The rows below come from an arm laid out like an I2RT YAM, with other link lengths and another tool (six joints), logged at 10 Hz.
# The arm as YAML. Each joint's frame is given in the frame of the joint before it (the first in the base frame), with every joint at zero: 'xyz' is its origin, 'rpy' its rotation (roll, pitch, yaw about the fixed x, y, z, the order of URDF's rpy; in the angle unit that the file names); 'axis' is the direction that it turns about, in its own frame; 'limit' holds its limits. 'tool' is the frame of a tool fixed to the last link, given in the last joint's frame.
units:
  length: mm
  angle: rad
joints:
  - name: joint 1
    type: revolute
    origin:
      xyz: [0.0, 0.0, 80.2]
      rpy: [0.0, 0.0, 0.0]
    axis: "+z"
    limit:
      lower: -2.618
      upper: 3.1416
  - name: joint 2
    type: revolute
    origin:
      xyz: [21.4, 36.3, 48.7]
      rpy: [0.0, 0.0, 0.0]
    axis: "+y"
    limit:
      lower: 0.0
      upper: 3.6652
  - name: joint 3
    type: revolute
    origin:
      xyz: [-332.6, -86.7, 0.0]
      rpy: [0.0, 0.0, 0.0]
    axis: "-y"
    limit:
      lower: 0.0
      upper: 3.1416
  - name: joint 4
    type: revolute
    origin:
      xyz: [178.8, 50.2, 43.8]
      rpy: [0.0, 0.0, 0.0]
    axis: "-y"
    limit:
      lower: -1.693
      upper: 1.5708
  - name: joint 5
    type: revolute
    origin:
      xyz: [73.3, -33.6, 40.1]
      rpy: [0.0, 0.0, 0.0]
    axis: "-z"
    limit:
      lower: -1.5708
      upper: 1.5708
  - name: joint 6
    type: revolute
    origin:
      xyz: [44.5, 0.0, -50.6]
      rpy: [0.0, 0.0, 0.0]
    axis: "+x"
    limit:
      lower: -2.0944
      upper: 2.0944
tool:
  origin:
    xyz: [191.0, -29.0, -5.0]
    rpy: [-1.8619, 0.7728, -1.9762]
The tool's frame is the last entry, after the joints.
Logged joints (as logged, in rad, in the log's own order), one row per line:
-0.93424 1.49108 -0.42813 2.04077 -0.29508 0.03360
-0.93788 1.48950 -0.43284 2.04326 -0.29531 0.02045
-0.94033 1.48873 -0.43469 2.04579 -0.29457 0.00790
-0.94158 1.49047 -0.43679 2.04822 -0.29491 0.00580
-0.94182 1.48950 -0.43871 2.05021 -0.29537 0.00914
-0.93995 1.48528 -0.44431 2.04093 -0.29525 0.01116
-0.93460 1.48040 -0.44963 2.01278 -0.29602 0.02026
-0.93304 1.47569 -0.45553 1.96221 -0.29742 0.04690
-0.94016 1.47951 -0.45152 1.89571 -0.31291 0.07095
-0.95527 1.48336 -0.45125 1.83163 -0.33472 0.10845
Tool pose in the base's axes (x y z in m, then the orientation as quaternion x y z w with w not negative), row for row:
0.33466 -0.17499 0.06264 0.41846 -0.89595 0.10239 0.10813
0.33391 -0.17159 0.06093 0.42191 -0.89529 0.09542 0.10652
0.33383 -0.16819 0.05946 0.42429 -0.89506 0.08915 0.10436
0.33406 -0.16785 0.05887 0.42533 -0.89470 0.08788 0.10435
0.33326 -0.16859 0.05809 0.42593 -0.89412 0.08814 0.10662
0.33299 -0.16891 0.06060 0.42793 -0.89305 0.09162 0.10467
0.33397 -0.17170 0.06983 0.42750 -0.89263 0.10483 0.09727
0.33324 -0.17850 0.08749 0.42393 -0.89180 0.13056 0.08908
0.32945 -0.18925 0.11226 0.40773 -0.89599 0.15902 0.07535
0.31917 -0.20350 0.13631 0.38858 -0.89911 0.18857 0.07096
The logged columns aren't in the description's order. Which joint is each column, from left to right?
Columns, left to right: joint 4, joint 3, joint 6, joint 2, joint 1, joint 5.
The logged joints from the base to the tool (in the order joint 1, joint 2, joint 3, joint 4, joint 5, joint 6), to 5 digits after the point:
-0.29508 2.04077 1.49108 -0.93424 0.03360 -0.42813
-0.29531 2.04326 1.48950 -0.93788 0.02045 -0.43284
-0.29457 2.04579 1.48873 -0.94033 0.00790 -0.43469
-0.29491 2.04822 1.49047 -0.94158 0.00580 -0.43679
-0.29537 2.05021 1.48950 -0.94182 0.00914 -0.43871
-0.29525 2.04093 1.48528 -0.93995 0.01116 -0.44431
-0.29602 2.01278 1.48040 -0.93460 0.02026 -0.44963
-0.29742 1.96221 1.47569 -0.93304 0.04690 -0.45553
-0.31291 1.89571 1.47951 -0.94016 0.07095 -0.45152
-0.33472 1.83163 1.48336 -0.95527 0.10845 -0.45125

